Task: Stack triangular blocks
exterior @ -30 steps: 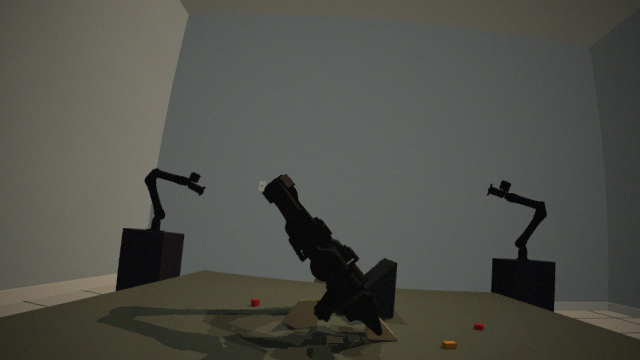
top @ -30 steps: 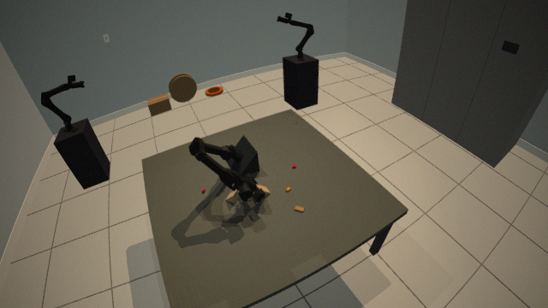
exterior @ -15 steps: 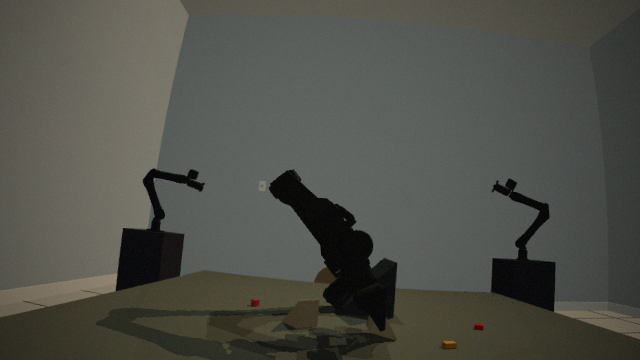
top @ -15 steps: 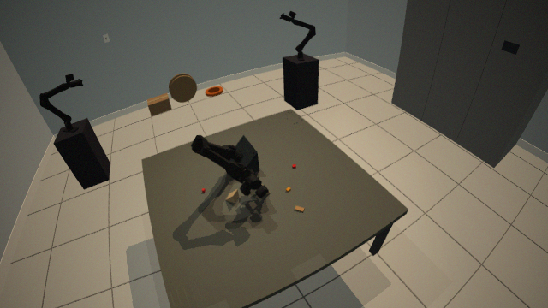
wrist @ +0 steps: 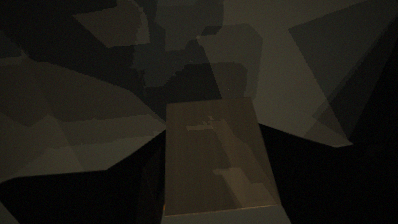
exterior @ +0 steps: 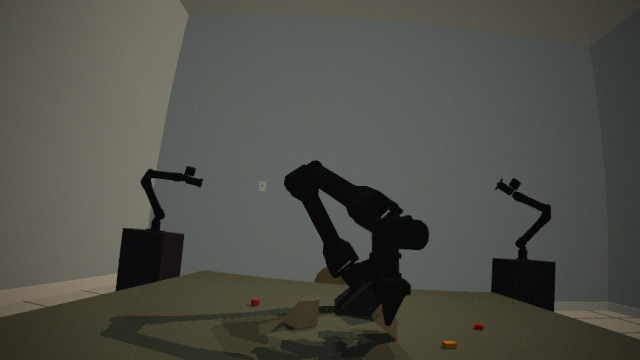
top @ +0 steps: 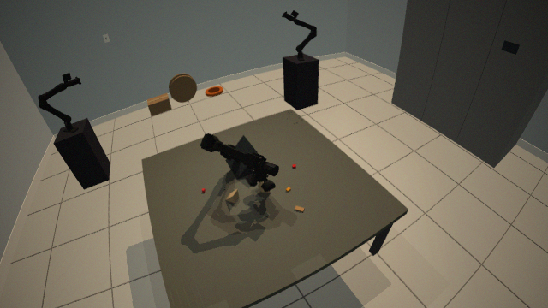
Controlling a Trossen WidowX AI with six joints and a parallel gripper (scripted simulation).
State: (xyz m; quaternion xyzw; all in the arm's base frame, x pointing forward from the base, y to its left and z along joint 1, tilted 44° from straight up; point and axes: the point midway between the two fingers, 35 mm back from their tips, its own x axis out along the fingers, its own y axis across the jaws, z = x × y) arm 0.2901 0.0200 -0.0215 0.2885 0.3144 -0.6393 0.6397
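Now: gripper tip 6 cm short of the orange cube, 12 cm to the right of it and 3 cm above it. The rest, counted from my gripper tip: triangular block (1 cm to the right, 1 cm above); red cube (18 cm behind, 32 cm to the right, 2 cm below); tan piece (21 cm ahead, 10 cm to the left, 3 cm below).
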